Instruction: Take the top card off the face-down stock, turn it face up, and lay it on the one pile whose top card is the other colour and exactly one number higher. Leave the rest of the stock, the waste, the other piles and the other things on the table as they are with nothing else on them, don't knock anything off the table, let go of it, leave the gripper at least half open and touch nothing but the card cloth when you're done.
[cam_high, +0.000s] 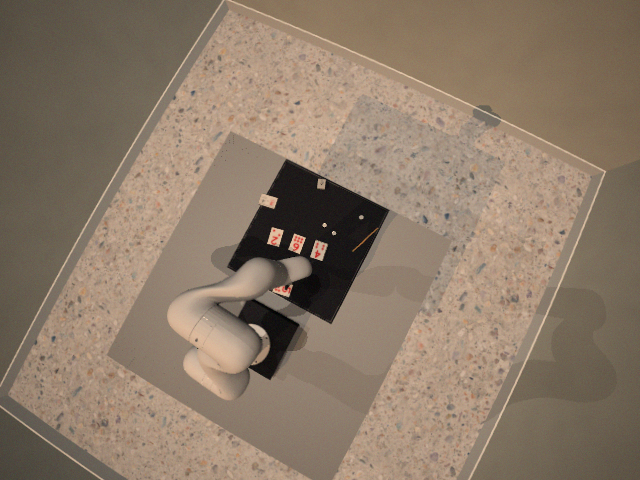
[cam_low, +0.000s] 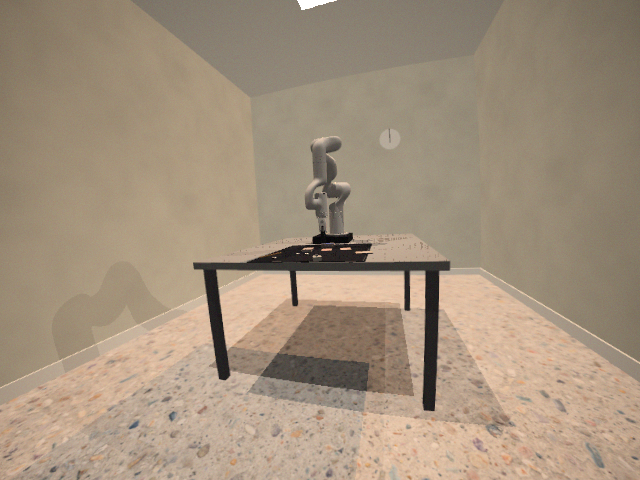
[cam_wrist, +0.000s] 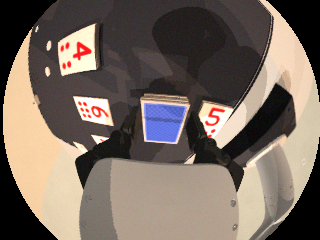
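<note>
Now: the red 5 card 90 mm behind my hand, 20 mm to the left of it and 40 mm below it. Round my hand: black card cloth: 190 mm ahead, 10 mm to the left, 60 mm below; then thin wooden stick: 300 mm ahead, 260 mm to the right, 50 mm below; then small block: 470 mm ahead, 50 mm to the left, 30 mm below.
</note>
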